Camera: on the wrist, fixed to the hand. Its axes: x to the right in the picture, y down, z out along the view.
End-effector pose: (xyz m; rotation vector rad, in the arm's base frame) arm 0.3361 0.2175 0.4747 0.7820 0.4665 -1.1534
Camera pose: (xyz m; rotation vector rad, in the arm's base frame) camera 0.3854 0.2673 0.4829 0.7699 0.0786 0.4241
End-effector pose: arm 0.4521 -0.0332 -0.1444 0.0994 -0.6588 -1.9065
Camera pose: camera 0.5211 -0.0464 -0.1503 -0.2770 -0.1614 -0.4446
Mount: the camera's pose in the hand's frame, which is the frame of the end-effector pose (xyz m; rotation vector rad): -0.0195 0.0580 -0.0351 -0.2443 0.2336 1.5431
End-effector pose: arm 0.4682 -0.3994 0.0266 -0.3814 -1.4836 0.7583
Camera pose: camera 0.4912 -0.3629 -0.0292 -1.8230 -0.8363 1.6125
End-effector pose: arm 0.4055 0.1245 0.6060 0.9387 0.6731 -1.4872
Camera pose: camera 0.4684 0.1561 0.6109 1.0173 0.1166 0.0688
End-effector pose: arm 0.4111 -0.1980 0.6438 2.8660 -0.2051 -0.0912
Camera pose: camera 0.3871 -0.2414 0.6939 1.7463 -1.9736 0.4568
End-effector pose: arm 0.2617 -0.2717 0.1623 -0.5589 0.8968 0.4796
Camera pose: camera 0.1956 -0.2530 0.1464 -0.0196 1.4046 1.9573
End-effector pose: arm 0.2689 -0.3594 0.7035 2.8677 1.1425 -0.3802
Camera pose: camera 0.3023 -0.4107 0.7386 2.6161 -1.0465 0.1773
